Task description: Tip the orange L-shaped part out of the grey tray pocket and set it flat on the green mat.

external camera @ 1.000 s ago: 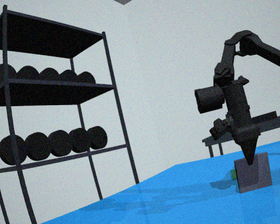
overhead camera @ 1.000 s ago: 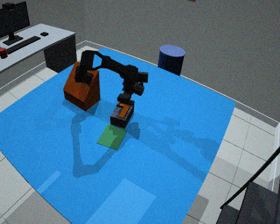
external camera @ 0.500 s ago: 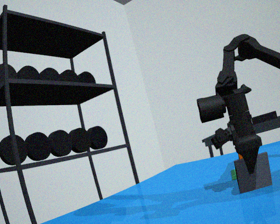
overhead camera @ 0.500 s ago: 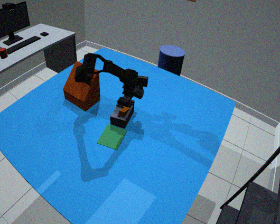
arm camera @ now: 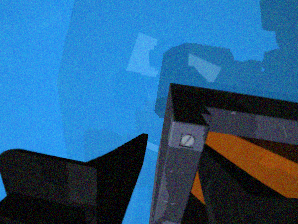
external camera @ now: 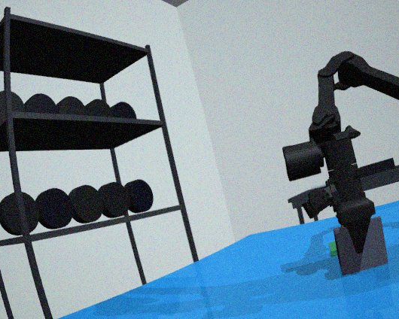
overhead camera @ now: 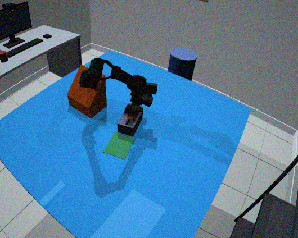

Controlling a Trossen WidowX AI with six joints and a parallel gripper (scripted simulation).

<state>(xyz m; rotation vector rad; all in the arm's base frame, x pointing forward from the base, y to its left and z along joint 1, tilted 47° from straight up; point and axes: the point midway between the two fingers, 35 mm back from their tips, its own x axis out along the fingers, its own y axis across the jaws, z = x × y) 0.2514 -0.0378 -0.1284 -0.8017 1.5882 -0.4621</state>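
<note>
The orange L-shaped part is 50 mm to the right of my gripper tip and 10 mm above it. Also, from my gripper tip: green mat (220 mm to the right, 50 mm below, 50 mm ahead).
</note>
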